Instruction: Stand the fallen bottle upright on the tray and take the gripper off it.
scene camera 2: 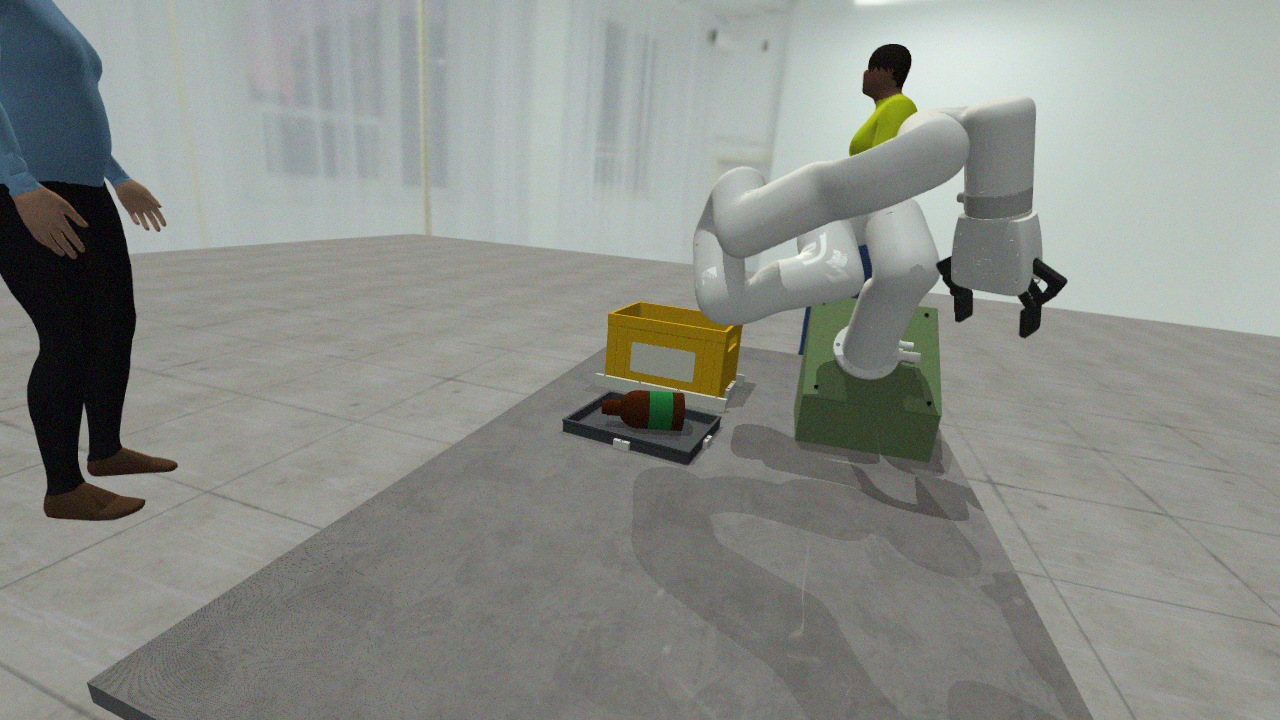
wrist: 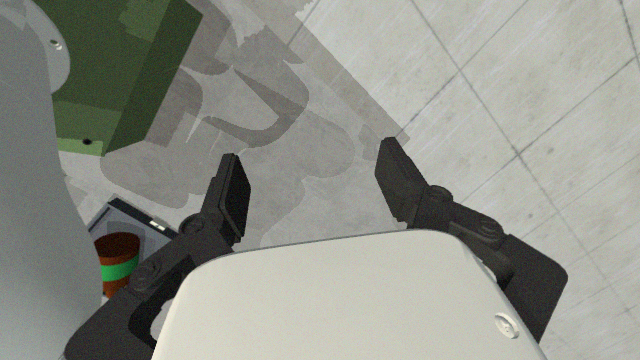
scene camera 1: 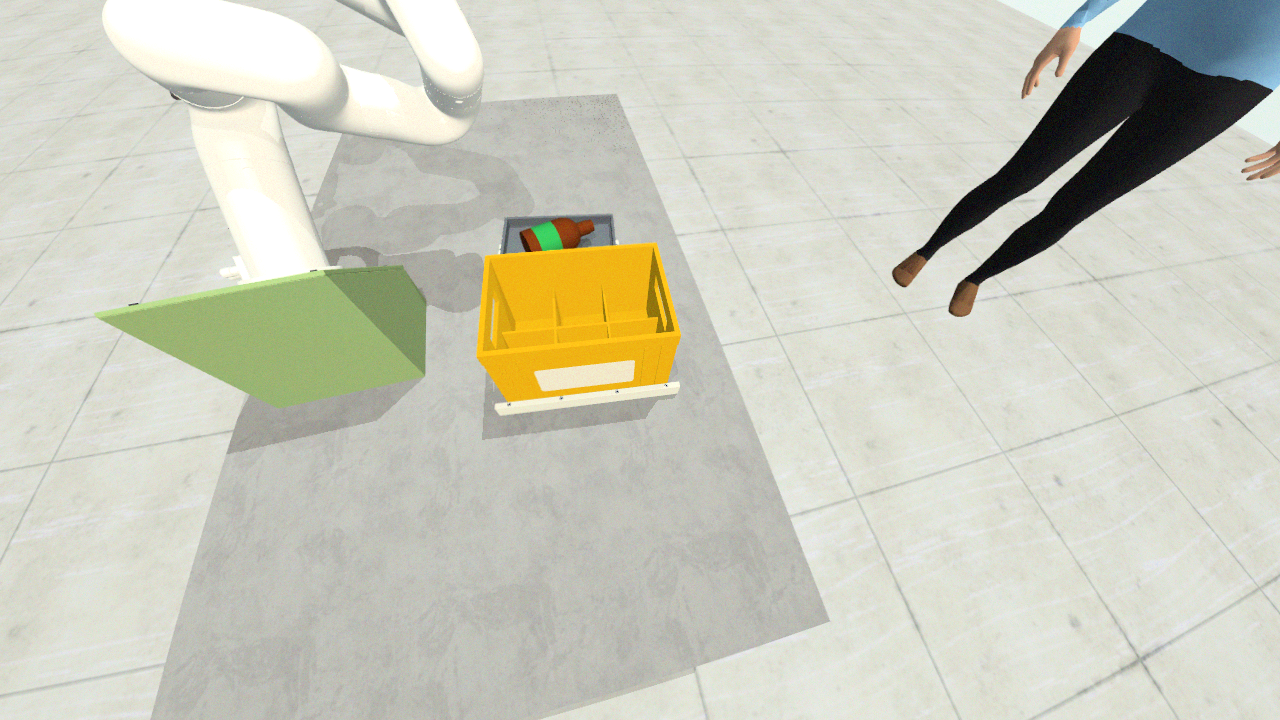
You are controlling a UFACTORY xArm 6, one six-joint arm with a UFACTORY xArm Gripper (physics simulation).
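Where they show: gripper, fingertip midpoint: (scene camera 2: 994, 326) (wrist: 312, 163); arm's base at its link origin: (scene camera 2: 865, 352) (scene camera 1: 296, 280).
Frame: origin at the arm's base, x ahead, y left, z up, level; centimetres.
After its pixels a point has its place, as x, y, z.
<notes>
The brown bottle (scene camera 1: 547, 235) {37.6, 13.9, -10.3} (scene camera 2: 660, 410) {36.2, 19.1, -12.1} (wrist: 120, 270) {36.0, 18.1, -10.8} with a green band lies on its side on the grey tray (scene camera 1: 512, 234) {29.6, 24.1, -17.1} (scene camera 2: 657, 451) {34.3, 27.0, -16.6} (wrist: 131, 210) {26.4, 12.8, -16.6}. In scene camera 2 its neck points left. In the wrist view the arm and a finger hide part of the bottle and the tray. My gripper (scene camera 2: 996, 320) {-12.1, 28.5, 12.8} (wrist: 312, 163) {-12.1, 28.5, 12.8} is open and empty, pointing down. It is high up at the right in scene camera 2, beyond the green base and well away from the bottle. The gripper does not show in scene camera 1.
A yellow crate (scene camera 1: 657, 358) {50.5, -21.7, -6.1} (scene camera 2: 711, 362) {30.2, -1.2, -7.3} with dividers stands right beside the tray, with a white rail (scene camera 1: 586, 398) {38.9, -21.8, -14.9} along its foot. The arm stands on a green base (scene camera 1: 268, 349) {-3.2, -10.2, -2.4} (scene camera 2: 868, 429) {-2.1, 8.2, -12.9} (wrist: 150, 90) {-0.3, 8.2, -12.7}. One person (scene camera 1: 1029, 161) (scene camera 2: 53, 116) stands beyond the mat; another (scene camera 2: 895, 116) is behind the arm.
</notes>
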